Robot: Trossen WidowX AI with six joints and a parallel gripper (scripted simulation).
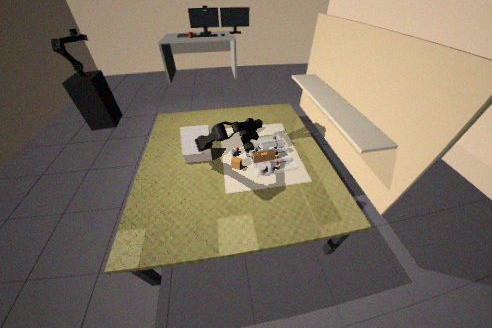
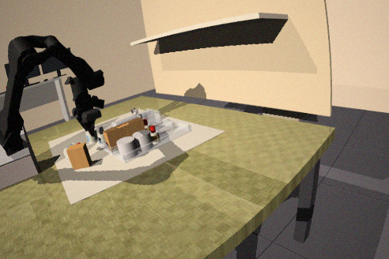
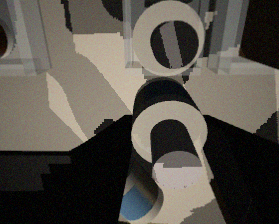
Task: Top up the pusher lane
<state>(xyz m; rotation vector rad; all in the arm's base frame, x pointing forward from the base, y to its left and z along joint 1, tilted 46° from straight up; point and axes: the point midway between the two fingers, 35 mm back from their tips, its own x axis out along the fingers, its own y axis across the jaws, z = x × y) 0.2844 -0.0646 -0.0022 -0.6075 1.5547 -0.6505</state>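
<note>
My gripper tip is now 9 cm past the orange box, 9 cm to the left of it and 2 cm above it. Round my gripper tip: wall shelf: 55 cm ahead, 1 cm to the right, 31 cm above.
</note>
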